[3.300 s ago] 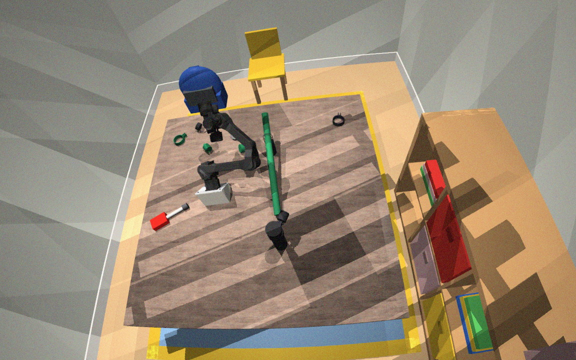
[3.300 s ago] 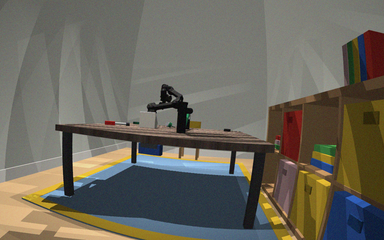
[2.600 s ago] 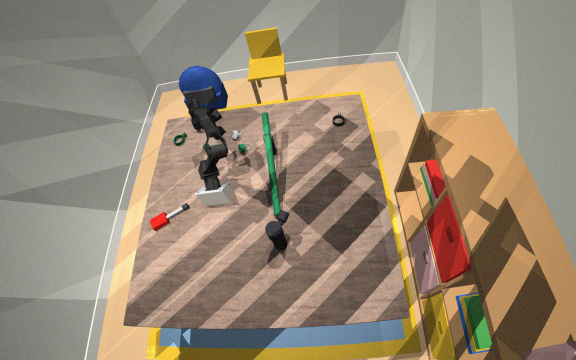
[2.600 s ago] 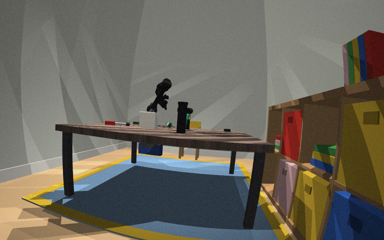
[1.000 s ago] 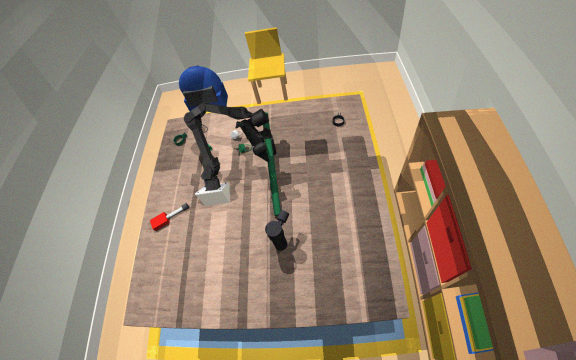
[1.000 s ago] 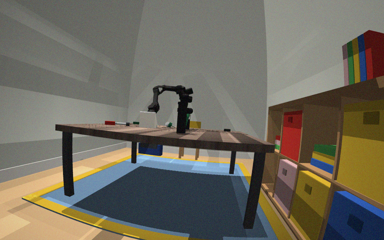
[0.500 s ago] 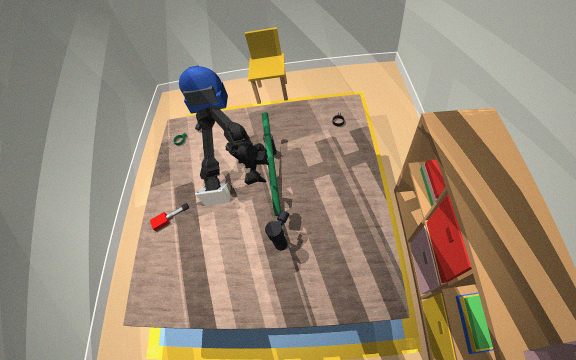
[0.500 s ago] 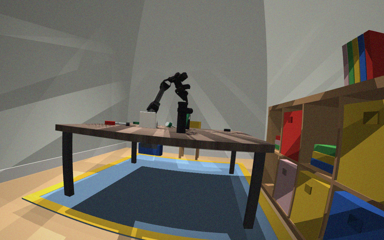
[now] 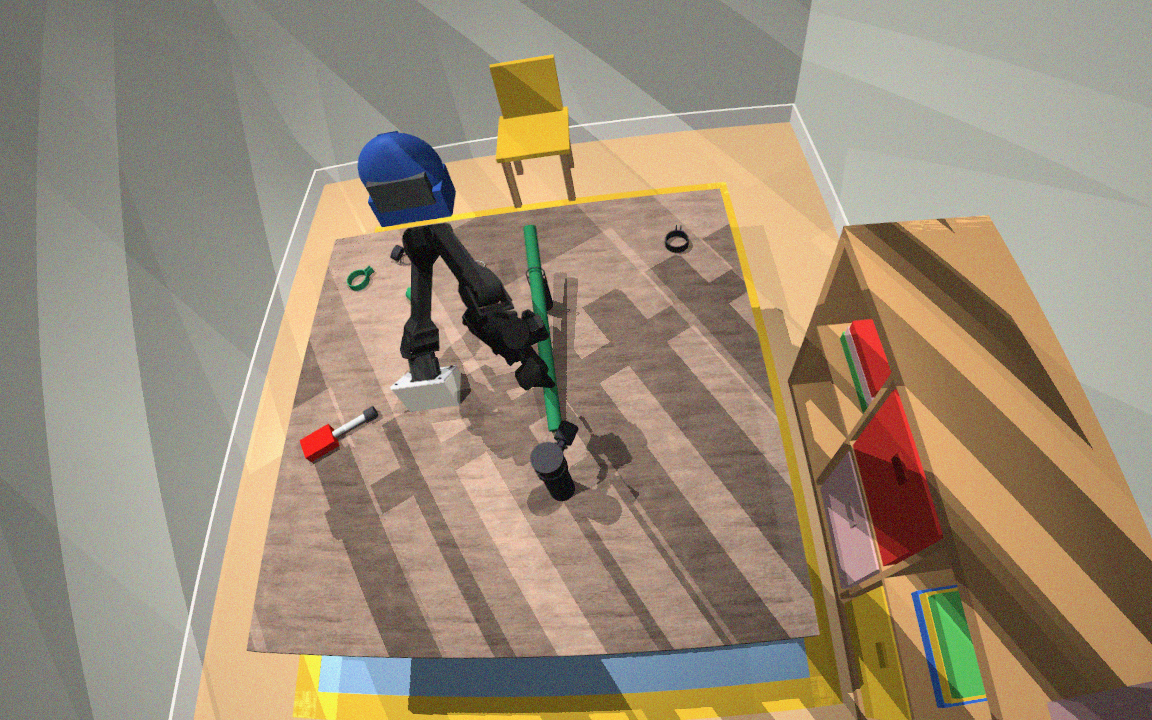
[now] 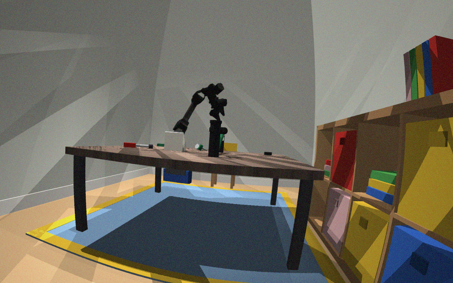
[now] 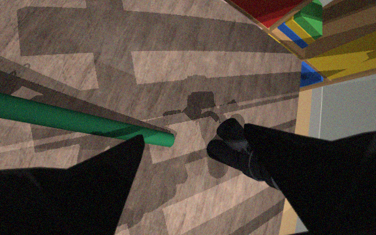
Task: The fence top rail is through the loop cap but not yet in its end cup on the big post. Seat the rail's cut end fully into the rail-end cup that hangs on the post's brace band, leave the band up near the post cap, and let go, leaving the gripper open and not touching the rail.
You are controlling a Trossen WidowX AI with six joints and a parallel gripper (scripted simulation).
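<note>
Now: gripper tip 12 cm to the left of the dark rail-end cup, 8 cm above it and 2 cm short of it. From my gripper tip the other things lie so: red-handled tool (59 cm behind, 22 cm below, 3 cm to the left); then white cap (53 cm to the left, 25 cm behind, 22 cm below).
</note>
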